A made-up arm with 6 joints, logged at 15 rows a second.
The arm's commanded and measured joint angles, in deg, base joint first. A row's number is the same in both.
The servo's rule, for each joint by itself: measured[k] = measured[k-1] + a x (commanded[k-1-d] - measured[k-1]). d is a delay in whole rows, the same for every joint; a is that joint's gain. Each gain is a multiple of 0.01, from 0.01 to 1. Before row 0 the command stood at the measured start. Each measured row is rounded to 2 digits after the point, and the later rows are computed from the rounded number. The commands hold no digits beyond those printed.
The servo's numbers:
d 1
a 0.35 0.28 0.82 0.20 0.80 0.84
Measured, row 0: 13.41, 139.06, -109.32, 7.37, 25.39, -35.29
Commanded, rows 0 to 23: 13.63, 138.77, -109.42, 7.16, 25.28, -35.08; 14.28, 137.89, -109.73, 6.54, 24.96, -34.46; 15.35, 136.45, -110.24, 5.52, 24.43, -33.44; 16.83, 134.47, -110.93, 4.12, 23.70, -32.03; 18.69, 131.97, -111.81, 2.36, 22.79, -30.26; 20.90, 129.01, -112.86, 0.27, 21.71, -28.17; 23.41, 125.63, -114.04, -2.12, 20.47, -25.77; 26.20, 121.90, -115.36, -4.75, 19.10, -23.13; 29.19, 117.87, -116.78, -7.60, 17.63, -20.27; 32.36, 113.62, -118.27, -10.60, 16.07, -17.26; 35.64, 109.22, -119.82, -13.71, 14.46, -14.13; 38.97, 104.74, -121.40, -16.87, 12.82, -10.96; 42.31, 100.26, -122.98, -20.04, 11.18, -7.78; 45.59, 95.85, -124.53, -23.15, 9.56, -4.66; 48.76, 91.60, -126.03, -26.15, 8.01, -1.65; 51.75, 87.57, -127.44, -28.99, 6.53, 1.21; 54.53, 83.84, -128.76, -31.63, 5.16, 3.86; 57.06, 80.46, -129.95, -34.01, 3.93, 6.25; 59.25, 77.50, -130.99, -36.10, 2.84, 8.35; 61.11, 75.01, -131.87, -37.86, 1.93, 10.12; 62.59, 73.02, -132.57, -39.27, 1.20, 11.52; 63.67, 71.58, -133.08, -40.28, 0.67, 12.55; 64.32, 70.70, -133.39, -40.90, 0.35, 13.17; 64.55, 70.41, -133.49, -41.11, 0.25, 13.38
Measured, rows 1 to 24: 13.41, 139.06, -109.32, 7.37, 25.39, -35.29; 13.49, 138.98, -109.40, 7.33, 25.30, -35.11; 13.77, 138.67, -109.67, 7.17, 25.03, -34.56; 14.32, 138.05, -110.14, 6.84, 24.55, -33.62; 15.20, 137.05, -110.79, 6.30, 23.87, -32.28; 16.42, 135.63, -111.63, 5.51, 23.01, -30.58; 17.99, 133.78, -112.64, 4.46, 21.97, -28.56; 19.89, 131.50, -113.79, 3.14, 20.77, -26.22; 22.10, 128.81, -115.08, 1.56, 19.43, -23.62; 24.58, 125.75, -116.47, -0.27, 17.99, -20.81; 27.30, 122.35, -117.95, -2.34, 16.45, -17.83; 30.22, 118.67, -119.48, -4.61, 14.86, -14.72; 33.28, 114.77, -121.05, -7.06, 13.23, -11.56; 36.44, 110.71, -122.63, -9.66, 11.59, -8.38; 39.64, 106.55, -124.19, -12.36, 9.97, -5.26; 42.83, 102.36, -125.70, -15.12, 8.40, -2.23; 45.95, 98.22, -127.13, -17.89, 6.90, 0.66; 48.95, 94.19, -128.47, -20.64, 5.51, 3.35; 51.79, 90.35, -129.68, -23.31, 4.25, 5.79; 54.40, 86.75, -130.75, -25.87, 3.12, 7.94; 56.75, 83.46, -131.67, -28.27, 2.17, 9.77; 58.79, 80.54, -132.41, -30.47, 1.39, 11.24; 60.50, 78.03, -132.96, -32.43, 0.81, 12.34; 61.84, 75.98, -133.31, -34.12, 0.44, 13.04
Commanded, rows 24 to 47: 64.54, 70.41, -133.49, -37.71, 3.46, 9.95; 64.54, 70.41, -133.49, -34.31, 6.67, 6.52; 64.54, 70.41, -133.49, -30.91, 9.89, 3.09; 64.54, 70.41, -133.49, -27.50, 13.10, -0.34; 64.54, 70.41, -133.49, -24.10, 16.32, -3.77; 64.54, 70.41, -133.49, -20.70, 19.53, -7.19; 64.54, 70.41, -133.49, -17.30, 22.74, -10.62; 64.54, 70.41, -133.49, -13.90, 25.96, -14.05; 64.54, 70.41, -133.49, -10.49, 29.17, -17.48; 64.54, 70.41, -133.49, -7.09, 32.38, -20.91; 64.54, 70.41, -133.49, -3.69, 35.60, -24.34; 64.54, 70.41, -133.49, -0.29, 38.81, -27.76; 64.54, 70.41, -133.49, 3.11, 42.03, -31.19; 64.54, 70.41, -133.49, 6.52, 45.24, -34.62; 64.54, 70.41, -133.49, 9.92, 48.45, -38.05; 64.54, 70.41, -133.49, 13.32, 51.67, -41.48; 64.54, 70.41, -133.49, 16.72, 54.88, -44.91; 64.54, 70.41, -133.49, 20.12, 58.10, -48.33; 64.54, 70.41, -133.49, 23.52, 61.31, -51.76; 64.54, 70.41, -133.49, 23.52, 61.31, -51.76; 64.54, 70.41, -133.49, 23.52, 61.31, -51.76; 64.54, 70.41, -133.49, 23.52, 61.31, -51.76; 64.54, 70.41, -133.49, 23.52, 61.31, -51.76; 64.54, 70.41, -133.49, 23.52, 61.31, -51.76
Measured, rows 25 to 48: 62.79, 74.42, -133.46, -35.52, 0.29, 13.33; 63.40, 73.30, -133.48, -35.96, 2.83, 10.49; 63.80, 72.49, -133.49, -35.63, 5.90, 7.16; 64.06, 71.91, -133.49, -34.69, 9.09, 3.74; 64.23, 71.49, -133.49, -33.25, 12.30, 0.31; 64.34, 71.19, -133.49, -31.42, 15.52, -3.12; 64.41, 70.97, -133.49, -29.28, 18.73, -6.54; 64.46, 70.81, -133.49, -26.88, 21.94, -9.97; 64.49, 70.70, -133.49, -24.28, 25.16, -13.40; 64.51, 70.62, -133.49, -21.52, 28.37, -16.83; 64.52, 70.56, -133.49, -18.63, 31.58, -20.26; 64.53, 70.52, -133.49, -15.64, 34.80, -23.69; 64.53, 70.49, -133.49, -12.57, 38.01, -27.11; 64.53, 70.47, -133.49, -9.43, 41.23, -30.54; 64.53, 70.45, -133.49, -6.24, 44.44, -33.97; 64.53, 70.44, -133.49, -3.01, 47.65, -37.40; 64.53, 70.43, -133.49, 0.26, 50.87, -40.83; 64.53, 70.42, -133.49, 3.55, 54.08, -44.26; 64.53, 70.42, -133.49, 6.86, 57.30, -47.68; 64.53, 70.42, -133.49, 10.19, 60.51, -51.11; 64.53, 70.42, -133.49, 12.86, 61.15, -51.66; 64.53, 70.42, -133.49, 14.99, 61.28, -51.74; 64.53, 70.42, -133.49, 16.70, 61.30, -51.76; 64.53, 70.42, -133.49, 18.06, 61.31, -51.76
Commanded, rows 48 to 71: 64.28, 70.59, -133.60, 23.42, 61.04, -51.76; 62.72, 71.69, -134.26, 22.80, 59.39, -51.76; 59.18, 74.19, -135.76, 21.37, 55.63, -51.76; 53.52, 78.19, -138.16, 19.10, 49.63, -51.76; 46.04, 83.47, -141.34, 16.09, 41.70, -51.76; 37.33, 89.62, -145.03, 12.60, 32.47, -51.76; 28.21, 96.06, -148.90, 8.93, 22.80, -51.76; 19.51, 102.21, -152.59, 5.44, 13.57, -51.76; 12.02, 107.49, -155.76, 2.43, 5.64, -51.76; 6.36, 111.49, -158.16, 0.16, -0.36, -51.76; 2.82, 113.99, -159.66, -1.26, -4.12, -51.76; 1.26, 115.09, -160.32, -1.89, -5.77, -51.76; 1.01, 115.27, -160.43, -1.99, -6.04, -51.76; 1.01, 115.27, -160.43, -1.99, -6.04, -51.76; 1.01, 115.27, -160.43, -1.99, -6.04, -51.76; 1.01, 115.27, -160.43, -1.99, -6.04, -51.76; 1.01, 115.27, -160.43, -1.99, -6.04, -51.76; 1.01, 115.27, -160.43, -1.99, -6.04, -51.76; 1.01, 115.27, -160.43, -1.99, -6.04, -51.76; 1.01, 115.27, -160.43, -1.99, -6.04, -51.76; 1.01, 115.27, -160.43, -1.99, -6.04, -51.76; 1.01, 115.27, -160.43, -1.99, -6.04, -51.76; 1.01, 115.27, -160.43, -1.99, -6.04, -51.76; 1.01, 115.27, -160.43, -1.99, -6.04, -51.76
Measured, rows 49 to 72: 64.53, 70.42, -133.49, 19.15, 61.31, -51.76; 64.44, 70.47, -133.58, 20.00, 61.09, -51.76; 63.84, 70.81, -134.14, 20.56, 59.73, -51.76; 62.21, 71.76, -135.47, 20.72, 56.45, -51.76; 59.17, 73.56, -137.68, 20.40, 50.99, -51.76; 54.57, 76.33, -140.68, 19.54, 43.56, -51.76; 48.54, 80.05, -144.25, 18.15, 34.69, -51.76; 41.42, 84.53, -148.06, 16.31, 25.18, -51.76; 33.75, 89.48, -151.77, 14.14, 15.89, -51.76; 26.14, 94.52, -155.04, 11.80, 7.69, -51.76; 19.22, 99.27, -157.60, 9.47, 1.25, -51.76; 13.48, 103.39, -159.29, 7.32, -3.05, -51.76; 9.20, 106.67, -160.13, 5.48, -5.23, -51.76; 6.33, 109.08, -160.38, 3.99, -5.88, -51.76; 4.47, 110.81, -160.42, 2.79, -6.01, -51.76; 3.26, 112.06, -160.43, 1.83, -6.03, -51.76; 2.47, 112.96, -160.43, 1.07, -6.04, -51.76; 1.96, 113.61, -160.43, 0.46, -6.04, -51.76; 1.63, 114.07, -160.43, -0.03, -6.04, -51.76; 1.41, 114.41, -160.43, -0.42, -6.04, -51.76; 1.27, 114.65, -160.43, -0.73, -6.04, -51.76; 1.18, 114.82, -160.43, -0.98, -6.04, -51.76; 1.12, 114.95, -160.43, -1.18, -6.04, -51.76; 1.08, 115.04, -160.43, -1.34, -6.04, -51.76
